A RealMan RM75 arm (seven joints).
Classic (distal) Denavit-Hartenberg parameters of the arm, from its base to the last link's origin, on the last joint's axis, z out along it. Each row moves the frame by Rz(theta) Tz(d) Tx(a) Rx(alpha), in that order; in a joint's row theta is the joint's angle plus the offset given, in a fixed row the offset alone. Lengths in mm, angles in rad.
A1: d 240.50  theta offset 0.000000  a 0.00  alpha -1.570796
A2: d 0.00  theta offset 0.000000  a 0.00  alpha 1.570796
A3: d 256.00  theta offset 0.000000  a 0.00  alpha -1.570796
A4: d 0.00  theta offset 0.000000  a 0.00  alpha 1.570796
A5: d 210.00  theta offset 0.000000  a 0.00  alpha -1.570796
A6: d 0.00  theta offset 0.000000  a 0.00  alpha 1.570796
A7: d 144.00  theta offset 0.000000  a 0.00  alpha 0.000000
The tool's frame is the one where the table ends.
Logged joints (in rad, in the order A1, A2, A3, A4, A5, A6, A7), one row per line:
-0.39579, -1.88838, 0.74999, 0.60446, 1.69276, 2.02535, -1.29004
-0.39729, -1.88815, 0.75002, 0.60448, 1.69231, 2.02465, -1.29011
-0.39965, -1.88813, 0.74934, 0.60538, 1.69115, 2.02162, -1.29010
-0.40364, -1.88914, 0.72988, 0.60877, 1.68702, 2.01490, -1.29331
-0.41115, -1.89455, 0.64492, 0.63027, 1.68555, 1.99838, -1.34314
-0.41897, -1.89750, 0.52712, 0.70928, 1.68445, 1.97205, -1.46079
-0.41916, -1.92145, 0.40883, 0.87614, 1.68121, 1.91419, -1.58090
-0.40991, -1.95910, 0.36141, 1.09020, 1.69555, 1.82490, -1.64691
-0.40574, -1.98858, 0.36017, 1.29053, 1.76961, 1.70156, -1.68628
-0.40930, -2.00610, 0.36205, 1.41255, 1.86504, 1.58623, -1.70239
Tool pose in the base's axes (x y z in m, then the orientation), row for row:
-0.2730, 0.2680, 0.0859, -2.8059, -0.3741, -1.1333
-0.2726, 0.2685, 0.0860, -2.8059, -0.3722, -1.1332
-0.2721, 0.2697, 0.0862, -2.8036, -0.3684, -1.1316
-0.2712, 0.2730, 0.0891, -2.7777, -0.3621, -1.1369
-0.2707, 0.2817, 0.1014, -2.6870, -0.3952, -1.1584
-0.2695, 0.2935, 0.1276, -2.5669, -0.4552, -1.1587
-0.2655, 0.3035, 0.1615, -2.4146, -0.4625, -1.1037
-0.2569, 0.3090, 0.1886, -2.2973, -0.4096, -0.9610
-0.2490, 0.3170, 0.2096, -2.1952, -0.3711, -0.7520
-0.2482, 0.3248, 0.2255, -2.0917, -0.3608, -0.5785
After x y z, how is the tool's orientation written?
As a rotation vector, in radians.
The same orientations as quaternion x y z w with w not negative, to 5 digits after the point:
-0.91924, -0.12256, -0.37128, 0.04620
-0.91931, -0.12195, -0.37128, 0.04633
-0.91945, -0.12082, -0.37111, 0.04792
-0.91721, -0.11957, -0.37541, 0.05920
-0.90598, -0.13325, -0.39058, 0.09434
-0.89041, -0.15790, -0.40193, 0.14387
-0.87374, -0.16736, -0.39938, 0.22151
-0.86720, -0.15462, -0.36276, 0.30407
-0.86193, -0.14571, -0.29527, 0.38558
-0.84733, -0.14616, -0.23435, 0.45359

